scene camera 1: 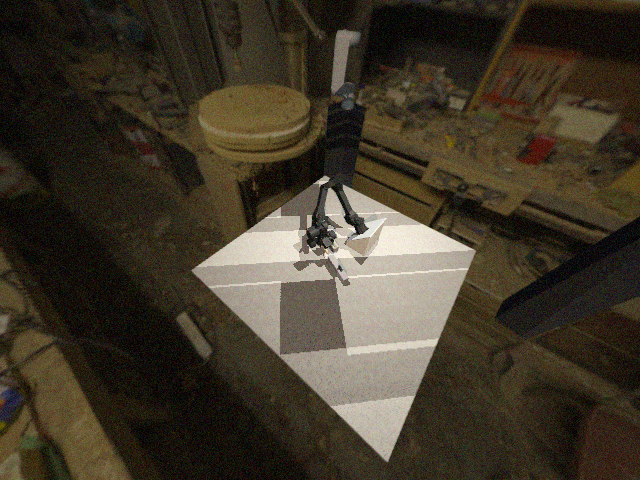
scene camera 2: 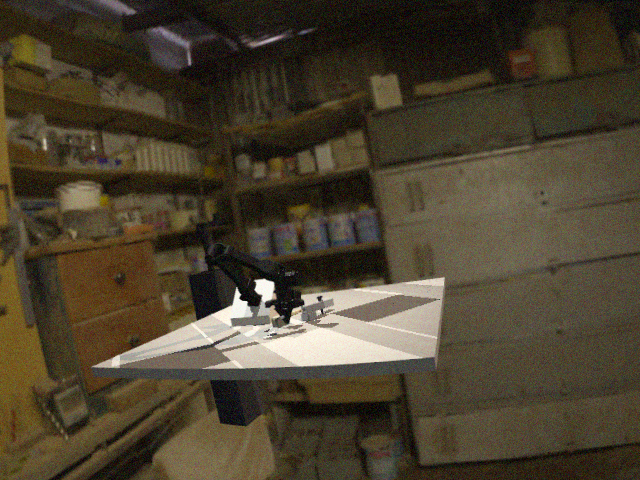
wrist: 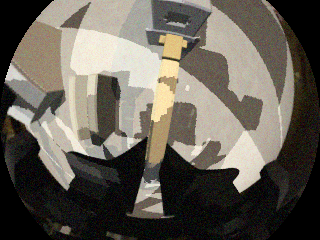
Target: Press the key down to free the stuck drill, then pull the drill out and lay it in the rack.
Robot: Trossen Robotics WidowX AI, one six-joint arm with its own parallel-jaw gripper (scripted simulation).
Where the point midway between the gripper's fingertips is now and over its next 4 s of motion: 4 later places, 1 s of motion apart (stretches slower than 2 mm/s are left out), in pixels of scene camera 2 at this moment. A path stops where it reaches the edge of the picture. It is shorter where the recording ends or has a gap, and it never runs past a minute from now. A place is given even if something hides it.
The gripper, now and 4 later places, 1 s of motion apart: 287,323; 285,320; 284,317; 284,314; 281,313
